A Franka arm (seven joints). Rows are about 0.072 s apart.
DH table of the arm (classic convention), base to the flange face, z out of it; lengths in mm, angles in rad. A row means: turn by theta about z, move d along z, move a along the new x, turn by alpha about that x. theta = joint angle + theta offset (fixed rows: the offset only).
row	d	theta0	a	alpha
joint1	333	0	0	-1.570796
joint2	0	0	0	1.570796
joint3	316	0	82.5	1.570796
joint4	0	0	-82.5	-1.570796
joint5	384	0	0	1.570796
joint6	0	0	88	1.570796
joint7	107	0	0	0
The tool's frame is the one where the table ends.
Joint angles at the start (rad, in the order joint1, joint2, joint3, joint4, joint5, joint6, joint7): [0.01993, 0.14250, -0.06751, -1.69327, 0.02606, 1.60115, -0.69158]
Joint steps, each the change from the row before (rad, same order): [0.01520, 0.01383, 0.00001, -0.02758, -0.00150, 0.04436, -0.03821]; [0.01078, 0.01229, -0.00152, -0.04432, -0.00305, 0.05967, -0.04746]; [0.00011, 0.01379, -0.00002, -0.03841, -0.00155, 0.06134, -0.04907]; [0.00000, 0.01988, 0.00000, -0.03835, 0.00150, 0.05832, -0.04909]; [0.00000, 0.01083, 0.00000, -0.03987, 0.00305, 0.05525, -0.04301]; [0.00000, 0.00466, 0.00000, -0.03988, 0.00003, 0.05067, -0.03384]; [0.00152, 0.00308, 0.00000, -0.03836, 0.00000, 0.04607, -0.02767]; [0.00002, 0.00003, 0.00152, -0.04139, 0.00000, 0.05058, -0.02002]
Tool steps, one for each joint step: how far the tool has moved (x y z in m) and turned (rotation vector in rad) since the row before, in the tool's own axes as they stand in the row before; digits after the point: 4 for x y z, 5 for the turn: [0.0109, -0.0019, 0.0167, -0.00635, -0.00180, -0.05196]; [0.0080, 0.0009, 0.0226, -0.00671, -0.00214, -0.05541]; [0.0043, 0.0048, 0.0206, -0.00847, 0.00446, -0.04830]; [0.0039, 0.0046, 0.0243, -0.00024, -0.00003, -0.04754]; [0.0015, 0.0021, 0.0203, -0.00243, 0.00432, -0.04104]; [-0.0004, 0.0003, 0.0172, -0.00534, 0.00313, -0.03280]; [-0.0004, -0.0013, 0.0159, -0.00433, 0.00190, -0.02822]; [-0.0011, -0.0023, 0.0151, -0.00786, 0.00468, -0.02064]
